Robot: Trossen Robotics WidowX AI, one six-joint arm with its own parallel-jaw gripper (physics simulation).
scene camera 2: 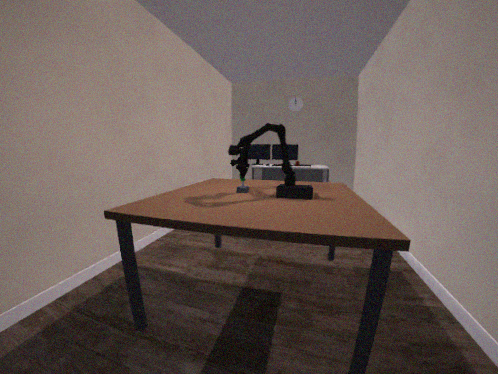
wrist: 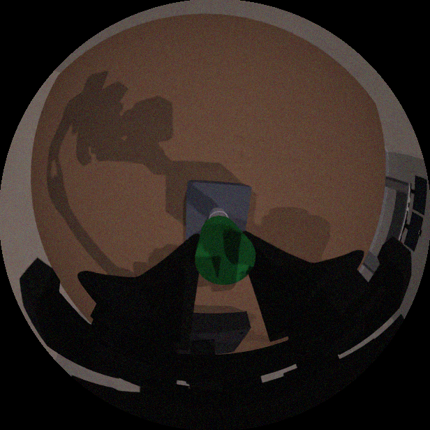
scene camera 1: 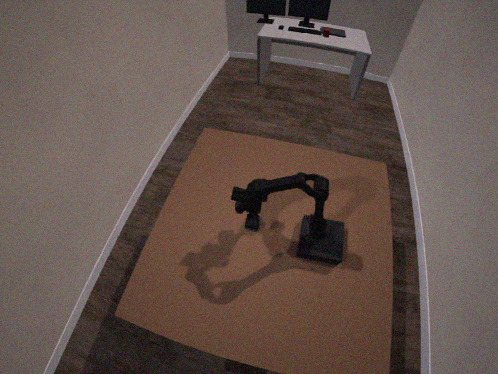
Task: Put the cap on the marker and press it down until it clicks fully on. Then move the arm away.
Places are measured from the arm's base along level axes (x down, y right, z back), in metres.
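Pixels of known places: gripper, fingertip midpoint: (scene camera 2: 242,178) (scene camera 1: 253,217); arm's base at its link origin: (scene camera 2: 290,185) (scene camera 1: 316,235).
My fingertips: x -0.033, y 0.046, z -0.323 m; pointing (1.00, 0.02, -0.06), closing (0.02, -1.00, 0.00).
Ahead of a thing's pixels: the offset from my fingertips to its middle. Level surfaces: height alone.
The green cap {dy +0.000, dx -0.012, dz -0.002 m} (wrist: 225,257) (scene camera 2: 242,179) is between the fingers of my gripper (wrist: 219,238) (scene camera 2: 242,175), which is shut on it. The pale marker {dy +0.002, dx +0.028, dz +0.001 m} (wrist: 218,213) (scene camera 2: 243,184) stands upright in a blue-grey block {dy +0.002, dx +0.074, dz +0.001 m} (wrist: 235,196) (scene camera 2: 242,190) on the table. The cap is above the block, in line with the marker, and covers part of it in the wrist view. Whether the cap touches the marker or how far it sits on it cannot be told. In scene camera 1 the block (scene camera 1: 252,224) shows dark below the fingers, and the cap cannot be made out.
The brown table {dx +0.092 m} (scene camera 1: 310,320) (scene camera 2: 300,215) carries the arm's dark base (scene camera 1: 325,242) (scene camera 2: 295,192) (wrist: 220,322), to the right of the block in both scene views. Shadows of the arm fall across the table. A white desk (scene camera 1: 315,41) with two monitors stands far behind.
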